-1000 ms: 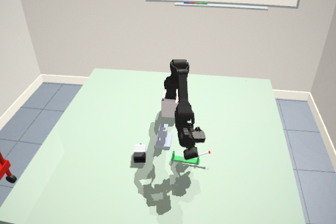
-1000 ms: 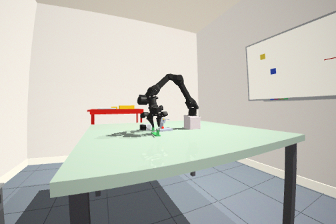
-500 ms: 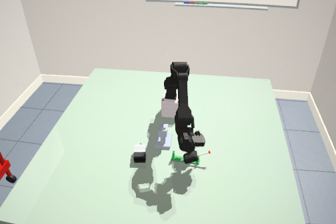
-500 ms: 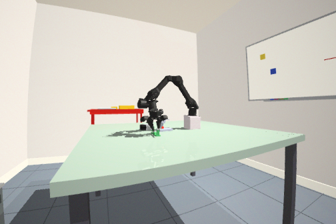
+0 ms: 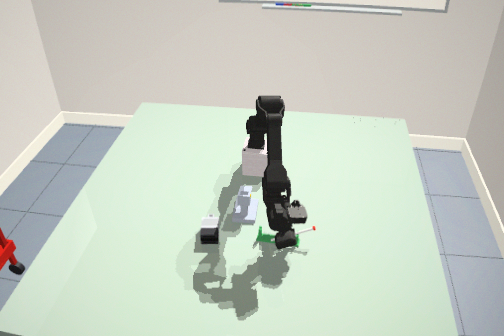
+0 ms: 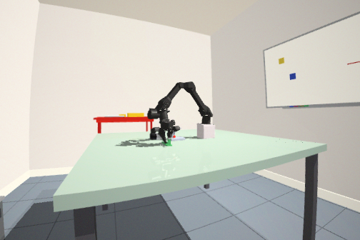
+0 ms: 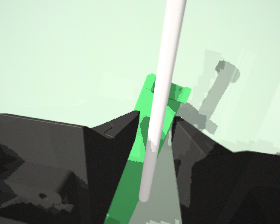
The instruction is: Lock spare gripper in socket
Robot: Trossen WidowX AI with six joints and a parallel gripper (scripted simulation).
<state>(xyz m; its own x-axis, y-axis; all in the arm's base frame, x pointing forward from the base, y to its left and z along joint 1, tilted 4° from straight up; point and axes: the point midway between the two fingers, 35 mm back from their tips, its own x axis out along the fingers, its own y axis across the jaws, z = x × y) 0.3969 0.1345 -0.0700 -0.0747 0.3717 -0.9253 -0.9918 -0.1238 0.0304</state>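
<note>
Now: gripper tip 10 mm past the green rack, 40 mm to the left of it and 10 mm below it. From my gripper tip the other things lie so: spare gripper 30 mm behind, 270 mm to the right, 10 mm above; grey-blue mount 130 mm behind, 160 mm to the right, 40 mm above.
</note>
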